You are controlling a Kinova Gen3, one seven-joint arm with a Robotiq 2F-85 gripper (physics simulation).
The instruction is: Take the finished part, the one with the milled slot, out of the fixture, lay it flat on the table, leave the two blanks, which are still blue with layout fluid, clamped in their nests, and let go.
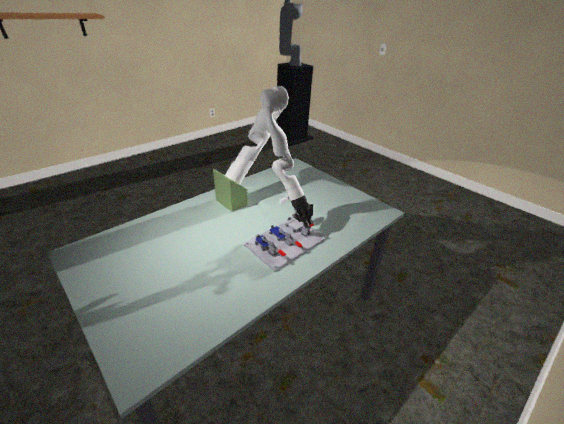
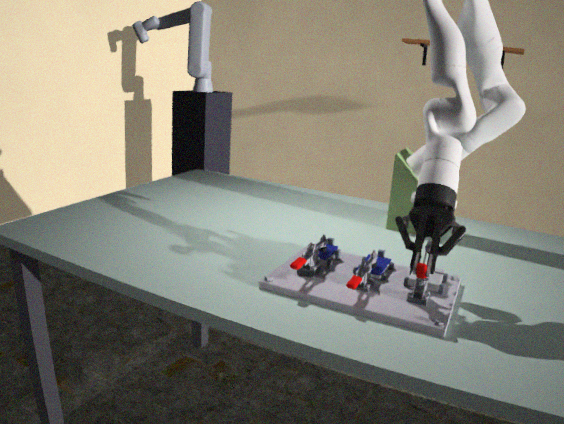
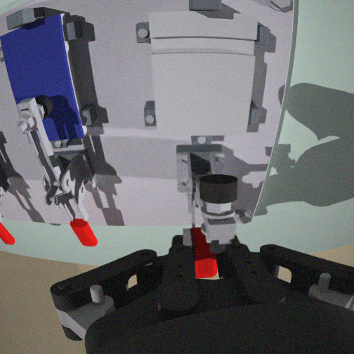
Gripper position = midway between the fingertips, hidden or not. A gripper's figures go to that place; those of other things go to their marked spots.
Scene:
My gripper (image 3: 203,240) is 0.17 m from the lens. A finished part (image 3: 202,65): 0.14 m from the lens.

